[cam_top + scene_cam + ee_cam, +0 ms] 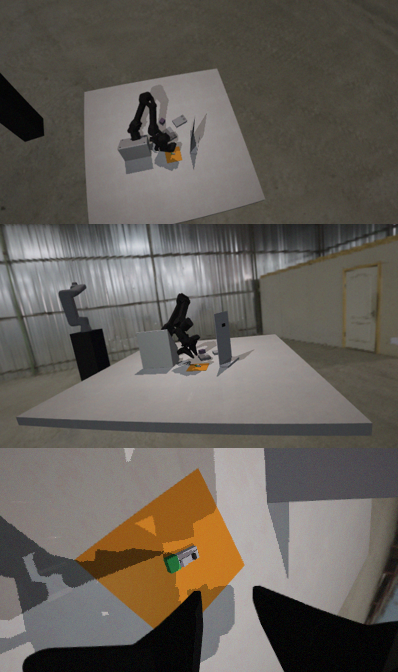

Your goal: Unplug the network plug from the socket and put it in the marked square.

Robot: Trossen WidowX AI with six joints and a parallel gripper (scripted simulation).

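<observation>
My gripper tip is now 6 cm above the plug and 1 cm short of it. From my gripper tip the other things lie so: upright panel: 19 cm ahead, 7 cm above, 4 cm to the left; marked orange square: 6 cm below, 1 cm ahead; small purple block: 31 cm to the left, 5 cm below, 2 cm ahead.
</observation>
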